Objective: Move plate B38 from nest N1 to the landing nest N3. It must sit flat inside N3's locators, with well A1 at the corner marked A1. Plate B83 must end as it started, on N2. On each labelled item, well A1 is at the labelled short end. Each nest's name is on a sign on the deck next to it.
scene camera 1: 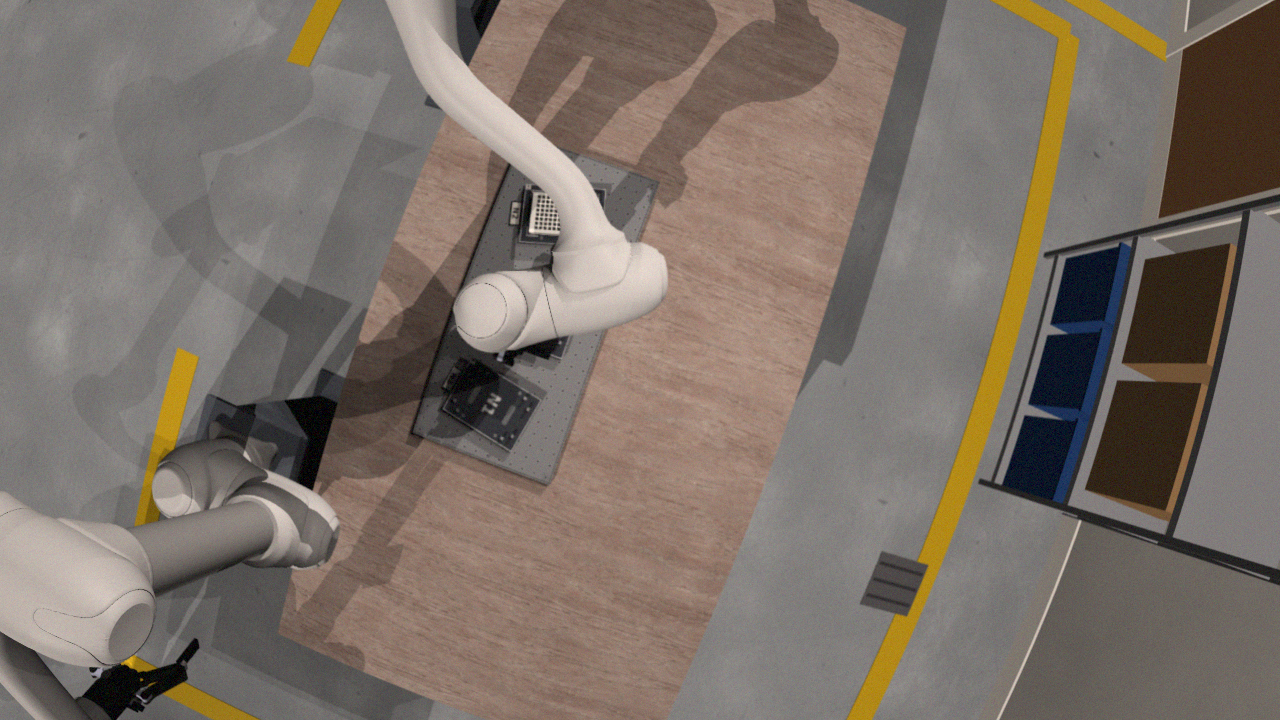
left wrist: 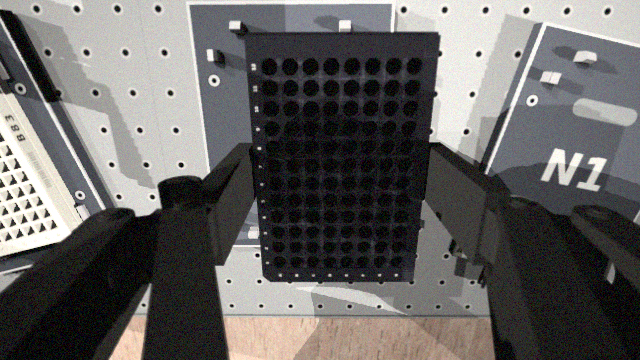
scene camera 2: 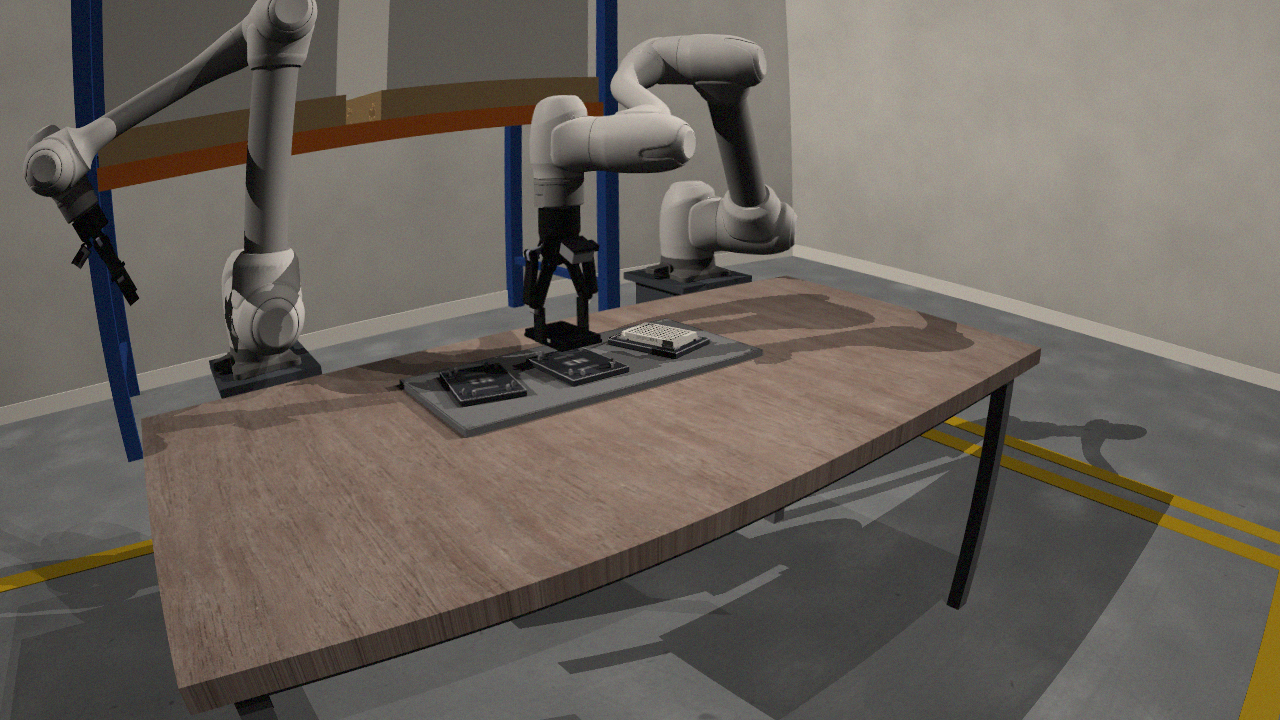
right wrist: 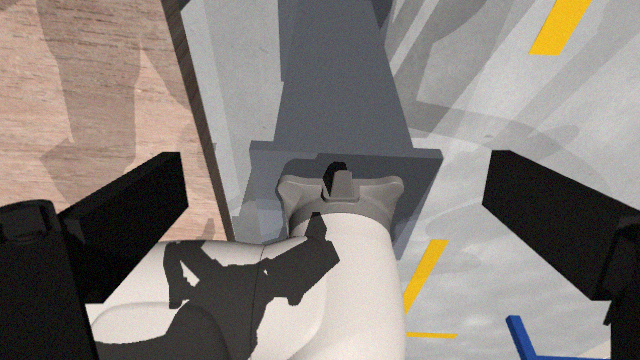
Observation:
In view: my left gripper (scene camera 2: 562, 337), my right gripper (scene camera 1: 167, 628) and a white plate B83 (scene camera 2: 659, 335).
The white plate B83 shows as well in scene camera 1 (scene camera 1: 538, 220). My left gripper shows as well in the left wrist view (left wrist: 338, 168). My right gripper is seen too in scene camera 2 (scene camera 2: 133, 297) and in the right wrist view (right wrist: 335, 179). The right wrist view misses the white plate B83: it is out of frame.

